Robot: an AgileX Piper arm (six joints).
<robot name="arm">
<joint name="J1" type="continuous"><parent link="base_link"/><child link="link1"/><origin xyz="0 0 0.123" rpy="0 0 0"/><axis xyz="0 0 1"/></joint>
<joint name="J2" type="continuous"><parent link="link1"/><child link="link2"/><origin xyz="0 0 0" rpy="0 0 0"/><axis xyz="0 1 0"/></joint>
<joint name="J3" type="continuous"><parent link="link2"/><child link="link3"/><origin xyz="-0.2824 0 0.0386" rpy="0 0 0"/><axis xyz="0 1 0"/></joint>
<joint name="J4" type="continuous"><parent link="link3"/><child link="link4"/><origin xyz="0.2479 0 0.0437" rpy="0 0 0"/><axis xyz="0.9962 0 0.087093"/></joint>
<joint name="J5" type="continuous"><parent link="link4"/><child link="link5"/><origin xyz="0 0 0" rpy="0 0 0"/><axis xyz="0 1 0"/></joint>
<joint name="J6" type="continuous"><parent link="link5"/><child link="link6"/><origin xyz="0.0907 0 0.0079" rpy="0 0 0"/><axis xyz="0.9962 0 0.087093"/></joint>
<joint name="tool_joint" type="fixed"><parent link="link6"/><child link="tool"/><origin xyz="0 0 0" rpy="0 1.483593 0"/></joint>
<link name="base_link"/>
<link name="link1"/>
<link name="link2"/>
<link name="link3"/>
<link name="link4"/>
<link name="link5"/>
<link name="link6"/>
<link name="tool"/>
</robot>
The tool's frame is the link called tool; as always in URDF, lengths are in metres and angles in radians. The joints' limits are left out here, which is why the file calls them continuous.
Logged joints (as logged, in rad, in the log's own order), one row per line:
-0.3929, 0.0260, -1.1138, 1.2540, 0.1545, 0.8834
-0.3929, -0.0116, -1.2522, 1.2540, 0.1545, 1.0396
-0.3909, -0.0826, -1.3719, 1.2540, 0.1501, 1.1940
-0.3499, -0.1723, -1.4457, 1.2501, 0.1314, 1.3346
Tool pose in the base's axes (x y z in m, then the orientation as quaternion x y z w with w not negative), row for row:
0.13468, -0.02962, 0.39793, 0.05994, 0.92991, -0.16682, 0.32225
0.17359, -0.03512, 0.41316, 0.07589, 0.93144, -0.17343, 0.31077
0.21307, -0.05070, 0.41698, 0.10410, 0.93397, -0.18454, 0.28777
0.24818, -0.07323, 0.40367, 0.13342, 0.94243, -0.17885, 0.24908
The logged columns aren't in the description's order. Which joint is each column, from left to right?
Columns, left to right: J4, J1, J3, J5, J6, J2.
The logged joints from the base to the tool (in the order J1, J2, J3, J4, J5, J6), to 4 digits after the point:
0.0260, 0.8834, -1.1138, -0.3929, 1.2540, 0.1545
-0.0116, 1.0396, -1.2522, -0.3929, 1.2540, 0.1545
-0.0826, 1.1940, -1.3719, -0.3909, 1.2540, 0.1501
-0.1723, 1.3346, -1.4457, -0.3499, 1.2501, 0.1314

